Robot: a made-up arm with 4 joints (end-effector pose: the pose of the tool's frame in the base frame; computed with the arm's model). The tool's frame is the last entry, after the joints.
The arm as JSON. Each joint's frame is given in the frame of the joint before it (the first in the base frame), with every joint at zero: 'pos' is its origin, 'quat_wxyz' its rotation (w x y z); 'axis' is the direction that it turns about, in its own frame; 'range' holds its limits. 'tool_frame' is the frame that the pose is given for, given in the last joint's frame.
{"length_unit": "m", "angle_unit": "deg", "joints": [
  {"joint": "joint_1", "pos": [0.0, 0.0, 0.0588], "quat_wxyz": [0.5, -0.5, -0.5, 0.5], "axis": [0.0, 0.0, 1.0], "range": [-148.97, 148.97]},
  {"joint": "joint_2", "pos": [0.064, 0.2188, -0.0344], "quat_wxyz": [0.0, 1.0, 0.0, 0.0], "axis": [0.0, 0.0, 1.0], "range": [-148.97, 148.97]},
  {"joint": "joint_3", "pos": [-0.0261, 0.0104, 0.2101], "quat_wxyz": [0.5, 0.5, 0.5, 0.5], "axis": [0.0, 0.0, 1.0], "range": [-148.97, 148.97]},
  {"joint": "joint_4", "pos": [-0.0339, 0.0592, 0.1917], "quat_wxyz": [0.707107, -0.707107, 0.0, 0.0], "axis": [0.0, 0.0, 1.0], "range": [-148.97, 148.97]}
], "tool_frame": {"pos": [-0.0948, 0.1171, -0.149], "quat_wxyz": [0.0, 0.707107, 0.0, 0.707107]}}
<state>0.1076 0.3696 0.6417 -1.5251</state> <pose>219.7 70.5 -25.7 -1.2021 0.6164 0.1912</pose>
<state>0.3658 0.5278 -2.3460 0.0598</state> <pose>404.2 28.5 -119.1 2.9720 -0.7823 -2.9784</pose>
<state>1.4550 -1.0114 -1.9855 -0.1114</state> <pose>386.0 -256.0 -34.4 -1.2160 0.7958 2.1844</pose>
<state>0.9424 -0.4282 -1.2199 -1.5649</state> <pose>136.0 -170.1 -199.4 -3.0661 -0.1878 1.2133</pose>
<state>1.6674 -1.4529 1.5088 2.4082</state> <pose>197.2 -537.9 -87.9 -0.4023 -1.5052 -0.3304</pose>
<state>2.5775 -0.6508 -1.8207 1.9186</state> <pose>374.9 -460.4 283.8 2.2566 1.3066 -2.8145</pose>
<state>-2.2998 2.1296 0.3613 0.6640</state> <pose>96.6 -38.1 161.2 -1.1724 -0.0989 -0.3481</pose>
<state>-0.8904 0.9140 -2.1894 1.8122</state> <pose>398.4 134.8 246.5 -3.0373 0.1897 -2.2025</pose>
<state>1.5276 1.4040 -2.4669 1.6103</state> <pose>406.6 55.6 21.4 -1.3735 -0.6686 3.0433</pose>
